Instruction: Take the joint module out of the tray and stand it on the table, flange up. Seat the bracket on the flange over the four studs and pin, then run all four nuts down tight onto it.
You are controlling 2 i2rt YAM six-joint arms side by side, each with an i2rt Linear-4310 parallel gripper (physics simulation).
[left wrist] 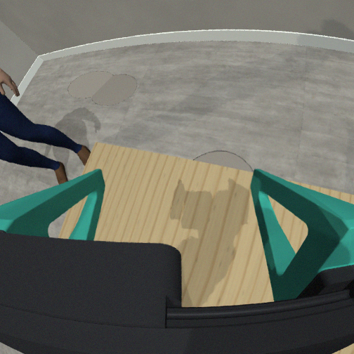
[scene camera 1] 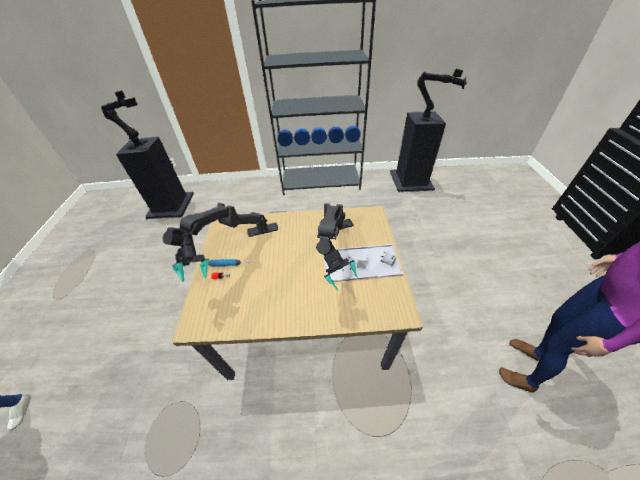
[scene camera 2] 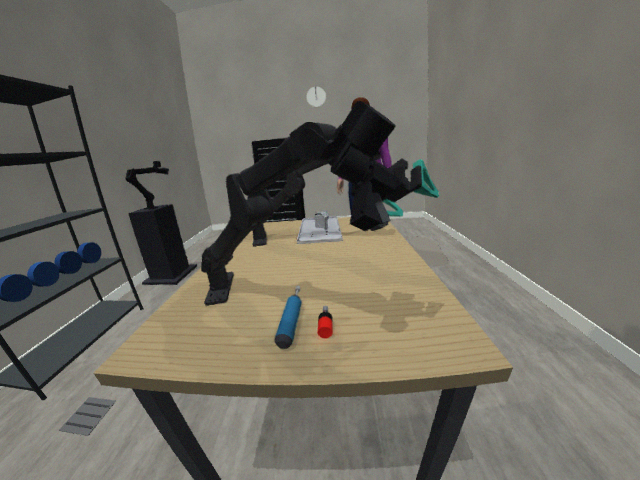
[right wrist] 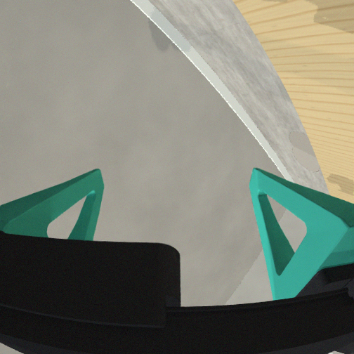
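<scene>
The light grey tray (scene camera 1: 382,270) (scene camera 2: 306,237) lies on the table at the right in scene camera 1 and far back in scene camera 2. One grey part (scene camera 1: 362,262) is near its middle and another grey part (scene camera 1: 388,258) near its right end; which is the joint module and which the bracket I cannot tell. Nuts are too small to make out. My left gripper (scene camera 1: 346,283) (left wrist: 177,177) is open and empty, above the tray's left end and front edge. My right gripper (scene camera 1: 192,279) (scene camera 2: 419,205) (right wrist: 176,176) is open and empty, raised near the table's left edge in scene camera 1.
A blue screwdriver-like tool (scene camera 1: 223,262) (scene camera 2: 289,317) and a short red and black tool (scene camera 1: 217,275) (scene camera 2: 325,325) lie on the table (scene camera 1: 294,310) (scene camera 2: 361,356) near my right gripper. A person (scene camera 1: 573,315) stands right of the table in scene camera 1.
</scene>
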